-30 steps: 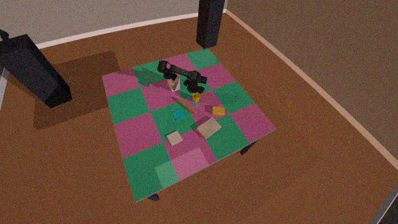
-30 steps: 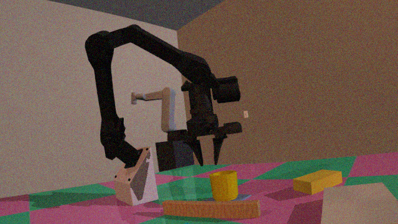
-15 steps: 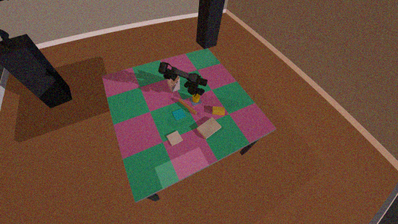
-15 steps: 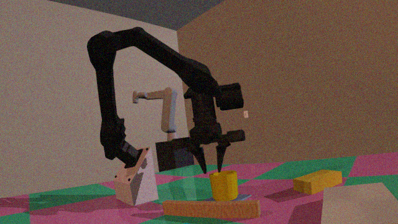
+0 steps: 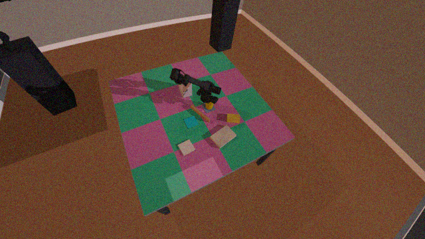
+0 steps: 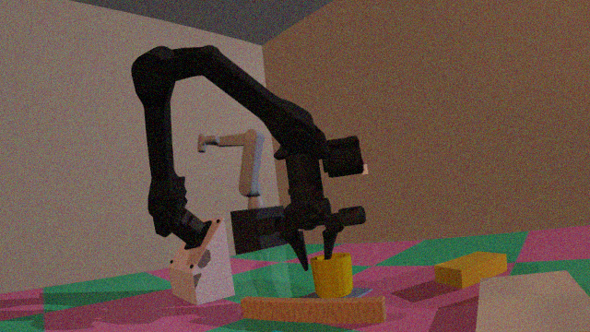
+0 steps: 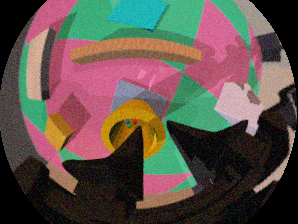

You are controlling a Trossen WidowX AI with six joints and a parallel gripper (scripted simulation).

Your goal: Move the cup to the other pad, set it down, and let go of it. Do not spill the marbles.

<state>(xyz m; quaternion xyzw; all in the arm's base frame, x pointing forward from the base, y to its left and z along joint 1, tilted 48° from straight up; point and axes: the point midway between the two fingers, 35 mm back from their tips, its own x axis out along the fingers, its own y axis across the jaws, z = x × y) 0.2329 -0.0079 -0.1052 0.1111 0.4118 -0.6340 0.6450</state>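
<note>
My gripper tip is now 20 mm short of the yellow cup, 20 mm above it and 10 mm to the right of it. Round my gripper tip: long orange bar: 100 mm to the right, 50 mm below, 50 mm ahead; then grey-blue pad: 60 mm below, 30 mm ahead, 10 mm to the left; then teal pad: 210 mm to the right, 80 mm ahead, 60 mm below.
</note>
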